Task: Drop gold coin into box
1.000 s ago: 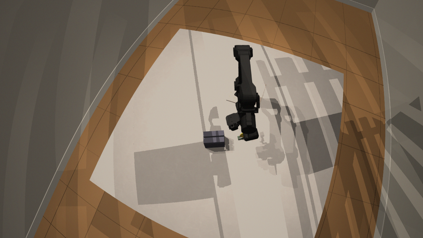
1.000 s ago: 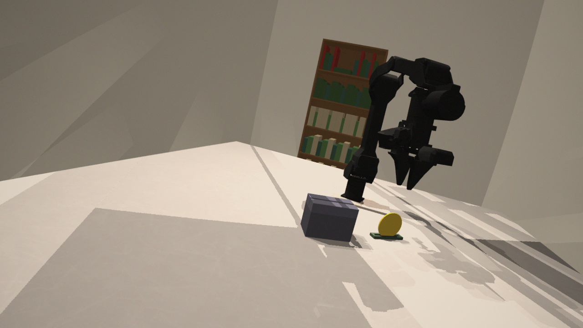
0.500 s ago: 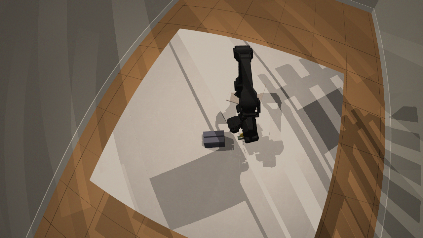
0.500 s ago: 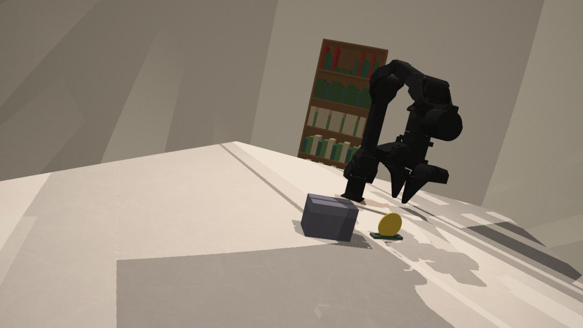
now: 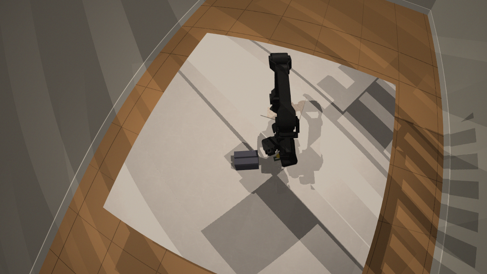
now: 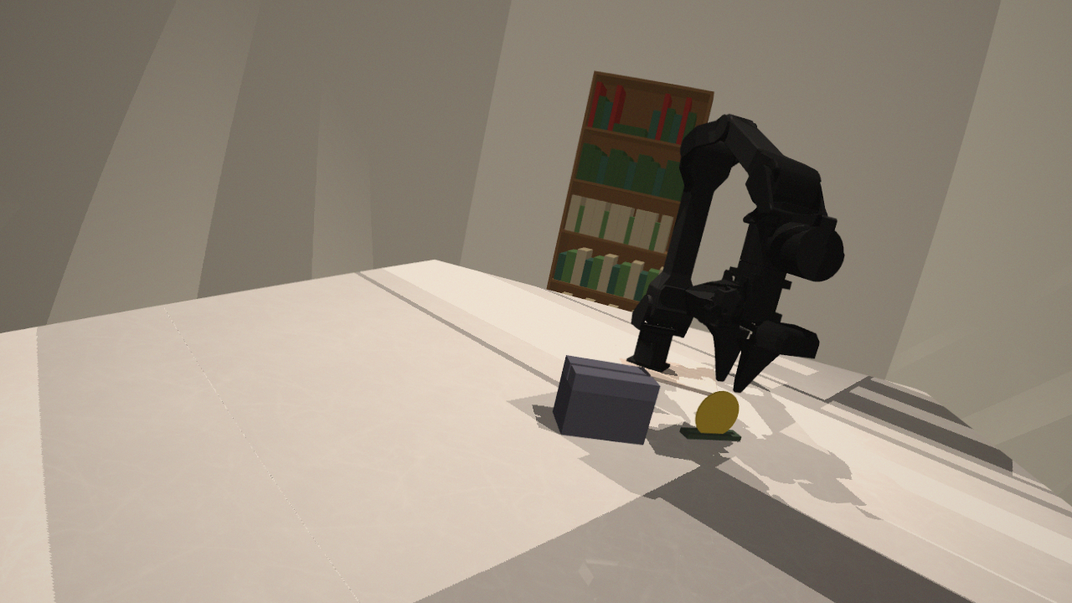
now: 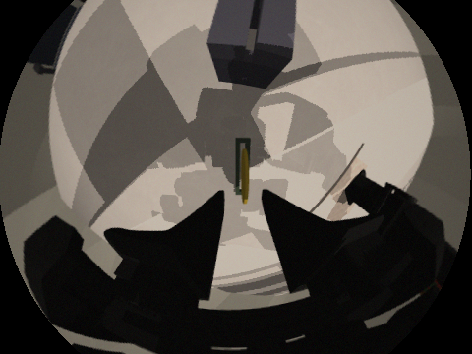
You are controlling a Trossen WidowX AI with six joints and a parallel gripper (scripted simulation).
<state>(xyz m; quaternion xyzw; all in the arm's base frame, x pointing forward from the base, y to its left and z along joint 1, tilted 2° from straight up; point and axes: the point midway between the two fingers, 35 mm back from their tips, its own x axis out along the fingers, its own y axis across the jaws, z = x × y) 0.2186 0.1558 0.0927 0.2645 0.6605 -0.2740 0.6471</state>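
My gripper tip is now 4 cm above the coin.
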